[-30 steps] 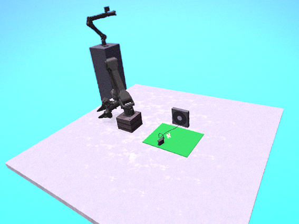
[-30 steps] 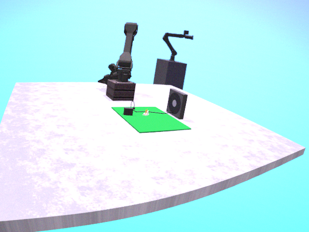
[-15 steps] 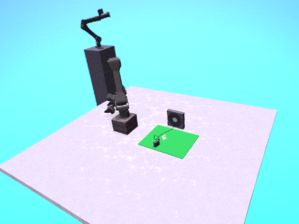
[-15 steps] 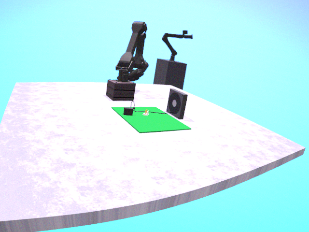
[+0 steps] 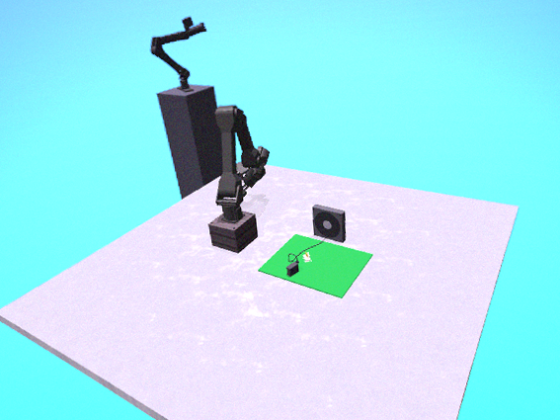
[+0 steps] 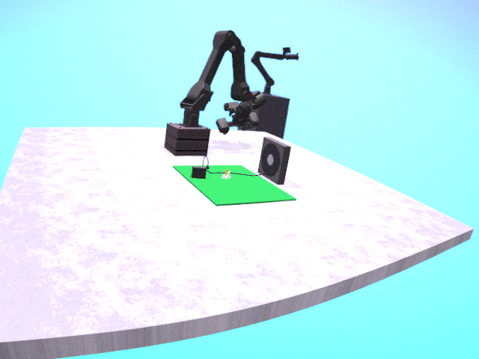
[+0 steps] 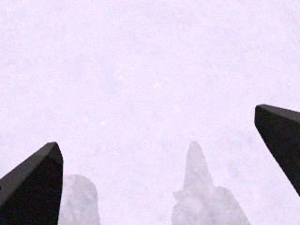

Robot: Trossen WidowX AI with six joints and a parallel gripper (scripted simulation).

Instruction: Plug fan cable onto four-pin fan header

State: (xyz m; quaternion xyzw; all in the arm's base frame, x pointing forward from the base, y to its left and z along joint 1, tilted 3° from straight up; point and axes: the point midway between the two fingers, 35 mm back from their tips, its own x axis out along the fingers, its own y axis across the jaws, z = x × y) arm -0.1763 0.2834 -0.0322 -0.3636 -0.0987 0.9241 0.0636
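Now: gripper tip 50 cm short of the dark fan plug, 37 cm to the left of it and 2 cm above it. From my gripper tip the other things lie so: green board: 53 cm ahead, 28 cm to the right, 5 cm below; then black fan: 50 cm ahead, 13 cm to the right, 2 cm above; then white four-pin fan header: 50 cm ahead, 28 cm to the right, 4 cm below.
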